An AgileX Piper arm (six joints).
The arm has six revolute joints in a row. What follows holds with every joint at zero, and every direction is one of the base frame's. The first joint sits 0.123 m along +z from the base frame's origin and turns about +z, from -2.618 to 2.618 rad. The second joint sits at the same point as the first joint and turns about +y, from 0 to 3.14 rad. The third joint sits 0.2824 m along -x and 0.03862 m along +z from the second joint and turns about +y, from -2.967 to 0 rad. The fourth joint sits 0.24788 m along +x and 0.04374 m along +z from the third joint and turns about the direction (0.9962, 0, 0.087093), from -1.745 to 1.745 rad. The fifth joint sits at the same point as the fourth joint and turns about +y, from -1.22 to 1.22 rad. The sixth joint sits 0.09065 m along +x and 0.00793 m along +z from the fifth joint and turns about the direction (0.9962, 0, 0.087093), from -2.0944 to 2.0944 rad. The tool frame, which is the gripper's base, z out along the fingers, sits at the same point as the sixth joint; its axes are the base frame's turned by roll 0, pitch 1.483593 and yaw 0 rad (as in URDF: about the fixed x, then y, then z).
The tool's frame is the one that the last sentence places.
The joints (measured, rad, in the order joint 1, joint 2, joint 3, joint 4, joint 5, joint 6), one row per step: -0.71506 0.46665 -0.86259 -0.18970 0.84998 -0.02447; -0.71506 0.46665 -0.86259 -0.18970 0.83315 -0.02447; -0.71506 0.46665 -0.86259 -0.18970 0.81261 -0.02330; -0.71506 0.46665 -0.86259 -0.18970 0.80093 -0.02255; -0.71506 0.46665 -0.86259 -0.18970 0.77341 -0.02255; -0.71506 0.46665 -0.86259 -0.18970 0.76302 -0.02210; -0.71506 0.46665 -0.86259 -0.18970 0.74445 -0.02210; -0.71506 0.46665 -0.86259 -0.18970 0.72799 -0.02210; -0.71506 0.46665 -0.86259 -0.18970 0.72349 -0.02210; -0.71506 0.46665 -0.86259 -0.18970 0.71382 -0.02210; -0.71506 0.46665 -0.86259 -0.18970 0.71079 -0.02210; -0.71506 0.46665 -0.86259 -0.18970 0.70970 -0.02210; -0.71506 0.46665 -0.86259 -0.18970 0.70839 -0.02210; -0.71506 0.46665 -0.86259 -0.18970 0.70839 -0.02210; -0.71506 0.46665 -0.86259 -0.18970 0.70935 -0.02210; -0.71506 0.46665 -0.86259 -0.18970 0.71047 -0.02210
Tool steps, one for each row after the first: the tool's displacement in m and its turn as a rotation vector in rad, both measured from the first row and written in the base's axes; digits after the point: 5 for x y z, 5 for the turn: 0.00054 -0.00021 0.00142 -0.01195 -0.01151 0.00281; 0.00117 -0.00045 0.00316 -0.02582 -0.02640 0.00585; 0.00152 -0.00057 0.00416 -0.03365 -0.03493 0.00757; 0.00232 -0.00082 0.00652 -0.05318 -0.05376 0.01219; 0.00261 -0.00090 0.00741 -0.06027 -0.06120 0.01379; 0.00311 -0.00103 0.00902 -0.07345 -0.07390 0.01692; 0.00354 -0.00112 0.01045 -0.08513 -0.08516 0.01968; 0.00365 -0.00114 0.01085 -0.08832 -0.08824 0.02044; 0.00389 -0.00119 0.01169 -0.09519 -0.09486 0.02206; 0.00397 -0.00120 0.01196 -0.09734 -0.09693 0.02257; 0.00399 -0.00120 0.01205 -0.09811 -0.09768 0.02276; 0.00403 -0.00121 0.01217 -0.09904 -0.09857 0.02298; 0.00403 -0.00121 0.01217 -0.09904 -0.09857 0.02298; 0.00400 -0.00120 0.01208 -0.09836 -0.09792 0.02282; 0.00397 -0.00120 0.01199 -0.09756 -0.09715 0.02263
